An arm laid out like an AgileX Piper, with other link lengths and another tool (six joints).
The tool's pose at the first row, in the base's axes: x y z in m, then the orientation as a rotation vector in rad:
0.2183 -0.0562 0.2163 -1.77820 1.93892 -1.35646
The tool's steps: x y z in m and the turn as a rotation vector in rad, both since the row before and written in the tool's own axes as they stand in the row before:
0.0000 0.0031 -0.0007 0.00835 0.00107 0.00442
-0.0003 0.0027 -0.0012 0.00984 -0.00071 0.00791
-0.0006 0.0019 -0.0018 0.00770 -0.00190 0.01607
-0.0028 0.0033 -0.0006 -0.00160 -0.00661 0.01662
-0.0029 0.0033 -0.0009 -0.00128 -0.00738 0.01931
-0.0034 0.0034 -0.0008 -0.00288 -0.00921 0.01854
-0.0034 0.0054 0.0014 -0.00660 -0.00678 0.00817
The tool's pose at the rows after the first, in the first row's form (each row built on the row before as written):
0.2157 -0.0563 0.2145 -1.76877 1.93373 -1.36237
0.2131 -0.0558 0.2131 -1.75509 1.92827 -1.36615
0.2108 -0.0547 0.2125 -1.73303 1.92933 -1.36425
0.2090 -0.0524 0.2093 -1.71618 1.93750 -1.35001
0.2070 -0.0498 0.2062 -1.69622 1.94634 -1.33422
0.2052 -0.0467 0.2029 -1.67852 1.95507 -1.31548
0.2036 -0.0447 0.1969 -1.67404 1.96253 -1.30019

